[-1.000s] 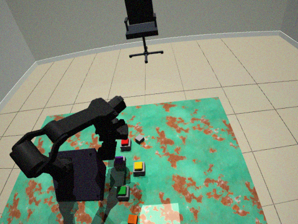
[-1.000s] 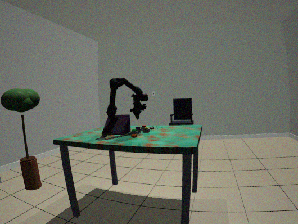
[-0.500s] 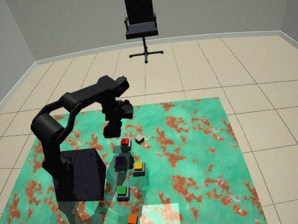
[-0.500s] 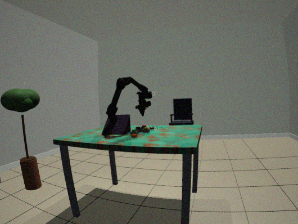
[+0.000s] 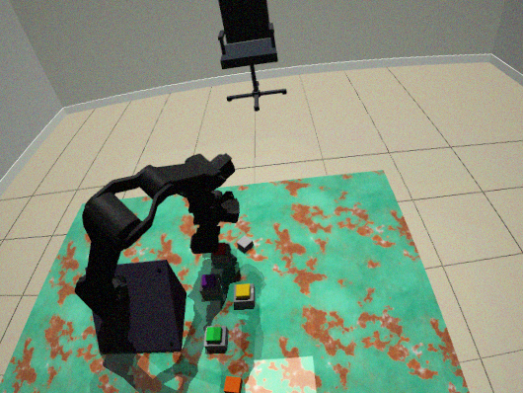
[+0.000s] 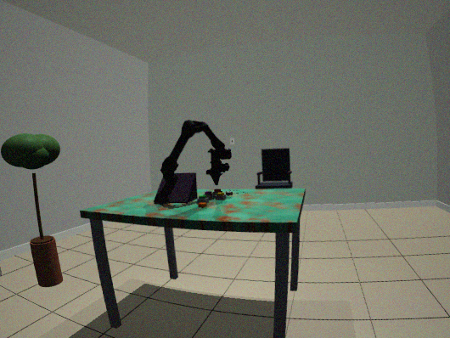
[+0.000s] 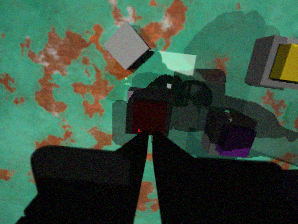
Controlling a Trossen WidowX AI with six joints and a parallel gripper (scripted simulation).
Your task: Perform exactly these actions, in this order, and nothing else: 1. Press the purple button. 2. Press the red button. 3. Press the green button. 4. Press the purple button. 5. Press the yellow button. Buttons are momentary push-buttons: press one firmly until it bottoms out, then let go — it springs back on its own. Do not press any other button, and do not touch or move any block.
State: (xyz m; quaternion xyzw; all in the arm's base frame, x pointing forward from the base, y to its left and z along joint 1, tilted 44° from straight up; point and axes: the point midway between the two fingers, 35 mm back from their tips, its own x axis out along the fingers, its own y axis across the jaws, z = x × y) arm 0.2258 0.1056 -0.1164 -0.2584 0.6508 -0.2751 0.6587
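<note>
Right now my gripper tip is 40 mm above the red button. Round my gripper tip: yellow button: 140 mm to the right, 70 mm ahead, 30 mm below; grey block: 70 mm ahead, 60 mm below, 30 mm to the left; purple button: 100 mm to the right, 30 mm below, 20 mm behind.
</note>
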